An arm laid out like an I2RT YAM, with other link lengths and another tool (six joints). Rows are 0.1 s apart.
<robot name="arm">
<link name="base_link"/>
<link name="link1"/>
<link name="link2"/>
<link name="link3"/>
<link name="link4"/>
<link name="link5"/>
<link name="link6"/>
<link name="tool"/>
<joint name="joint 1" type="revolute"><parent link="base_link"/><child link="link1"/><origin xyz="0.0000 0.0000 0.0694" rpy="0.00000 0.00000 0.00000"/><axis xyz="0 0 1"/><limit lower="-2.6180" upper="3.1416"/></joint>
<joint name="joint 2" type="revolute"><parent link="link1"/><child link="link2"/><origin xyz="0.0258 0.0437 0.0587" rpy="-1.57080 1.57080 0.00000"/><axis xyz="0 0 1"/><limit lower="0.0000" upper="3.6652"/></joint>
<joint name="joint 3" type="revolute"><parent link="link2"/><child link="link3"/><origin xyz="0.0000 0.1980 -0.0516" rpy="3.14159 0.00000 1.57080"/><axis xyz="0 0 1"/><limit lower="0.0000" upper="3.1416"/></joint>
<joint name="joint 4" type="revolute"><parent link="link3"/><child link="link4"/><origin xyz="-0.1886 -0.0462 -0.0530" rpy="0.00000 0.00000 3.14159"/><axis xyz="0 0 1"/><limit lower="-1.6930" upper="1.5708"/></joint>
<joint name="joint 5" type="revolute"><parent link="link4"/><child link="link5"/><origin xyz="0.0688 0.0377 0.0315" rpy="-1.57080 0.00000 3.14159"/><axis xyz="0 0 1"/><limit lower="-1.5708" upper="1.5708"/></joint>
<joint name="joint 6" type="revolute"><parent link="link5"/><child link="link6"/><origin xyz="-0.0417 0.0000 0.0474" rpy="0.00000 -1.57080 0.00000"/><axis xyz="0 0 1"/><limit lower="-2.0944" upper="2.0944"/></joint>
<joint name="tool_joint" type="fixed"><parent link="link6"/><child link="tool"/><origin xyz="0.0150 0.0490 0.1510" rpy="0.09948 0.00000 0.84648"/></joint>
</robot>
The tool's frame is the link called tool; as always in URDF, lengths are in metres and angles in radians.
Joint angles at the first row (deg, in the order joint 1, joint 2, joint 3, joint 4, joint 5, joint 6):
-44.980 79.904 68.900 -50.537 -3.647 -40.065
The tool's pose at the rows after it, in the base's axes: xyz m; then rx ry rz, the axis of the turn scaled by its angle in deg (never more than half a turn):
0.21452, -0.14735, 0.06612, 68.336, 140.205, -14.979
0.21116, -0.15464, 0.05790, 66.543, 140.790, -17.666
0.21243, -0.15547, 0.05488, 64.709, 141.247, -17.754
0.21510, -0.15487, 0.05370, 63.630, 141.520, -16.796
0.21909, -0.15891, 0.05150, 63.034, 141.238, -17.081
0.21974, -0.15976, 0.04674, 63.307, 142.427, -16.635
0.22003, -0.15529, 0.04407, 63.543, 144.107, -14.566
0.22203, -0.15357, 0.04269, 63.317, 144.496, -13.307
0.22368, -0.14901, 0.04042, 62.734, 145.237, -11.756
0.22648, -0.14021, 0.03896, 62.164, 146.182, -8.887
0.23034, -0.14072, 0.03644, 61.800, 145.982, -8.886
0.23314, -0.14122, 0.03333, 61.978, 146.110, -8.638
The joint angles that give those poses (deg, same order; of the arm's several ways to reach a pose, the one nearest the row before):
-45.782 81.005 67.005 -49.792 -3.474 -42.807
-46.131 81.253 64.949 -46.959 -2.181 -44.863
-46.087 81.555 64.250 -45.692 -2.519 -46.116
-46.135 82.163 64.334 -45.197 -3.438 -46.752
-46.077 83.279 64.491 -43.736 -3.445 -47.021
-46.051 85.313 65.349 -43.783 -3.405 -47.153
-45.999 87.103 66.678 -45.252 -4.337 -47.197
-45.999 87.931 67.059 -45.309 -5.151 -47.283
-45.669 88.543 67.010 -45.389 -6.032 -47.372
-45.073 89.198 67.139 -46.035 -7.626 -47.115
-44.578 89.883 66.971 -44.831 -7.583 -46.806
-44.278 91.001 67.188 -44.110 -7.559 -46.429

